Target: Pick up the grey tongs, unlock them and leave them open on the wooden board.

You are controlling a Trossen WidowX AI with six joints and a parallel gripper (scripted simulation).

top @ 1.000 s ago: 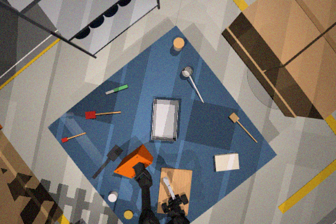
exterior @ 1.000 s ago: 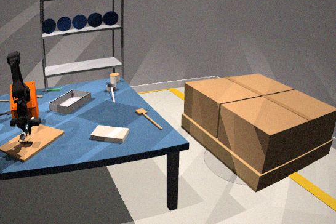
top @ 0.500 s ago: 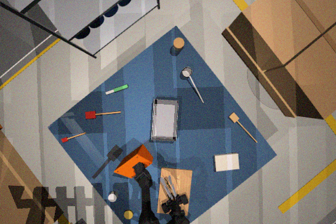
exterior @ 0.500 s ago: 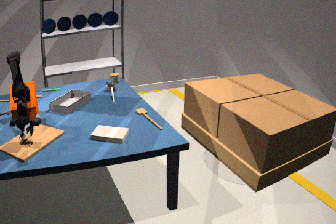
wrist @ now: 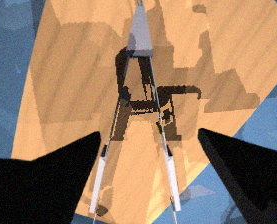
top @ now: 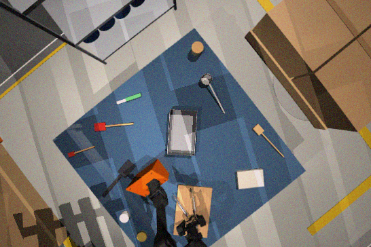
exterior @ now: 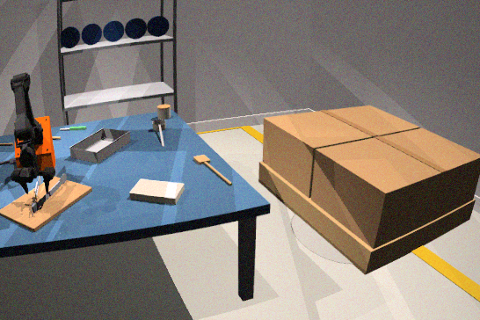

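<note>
Now: the wooden board 20 mm ahead of my gripper tip, 10 mm to the left of it and 40 mm below it. The rest, counted from my gripper tip: white block: 490 mm ahead, 60 mm to the right, 30 mm below; then roasting tin: 310 mm ahead, 500 mm to the left, 20 mm below; then black spatula: 240 mm behind, 510 mm to the left, 40 mm below.
</note>
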